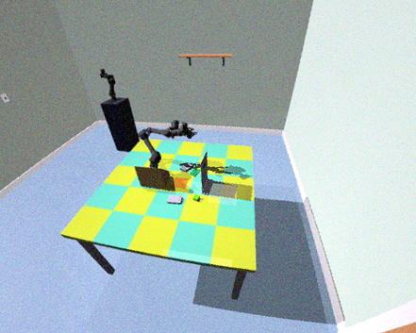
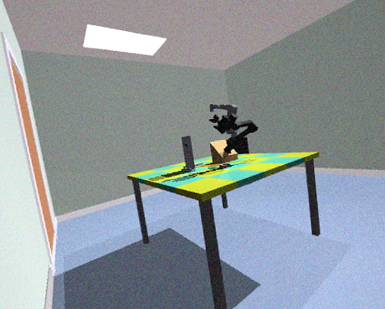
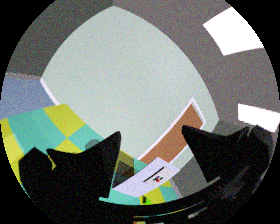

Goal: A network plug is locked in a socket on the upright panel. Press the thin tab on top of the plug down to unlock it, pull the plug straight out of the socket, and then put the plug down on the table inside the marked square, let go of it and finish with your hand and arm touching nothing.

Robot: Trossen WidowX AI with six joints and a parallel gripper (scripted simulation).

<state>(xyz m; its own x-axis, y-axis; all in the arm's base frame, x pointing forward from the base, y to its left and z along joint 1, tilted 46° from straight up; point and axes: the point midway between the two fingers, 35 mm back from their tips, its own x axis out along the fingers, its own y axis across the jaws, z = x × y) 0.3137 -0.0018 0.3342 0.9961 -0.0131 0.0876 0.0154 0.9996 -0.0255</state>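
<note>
Right now the red plug is 120 mm ahead of my gripper tip, 230 mm to the right of it and 150 mm below it. The rest, counted from my gripper tip: grey panel 140 mm ahead, 240 mm to the right, 240 mm below; orange square 90 mm behind, 240 mm to the right, 380 mm below.
</note>
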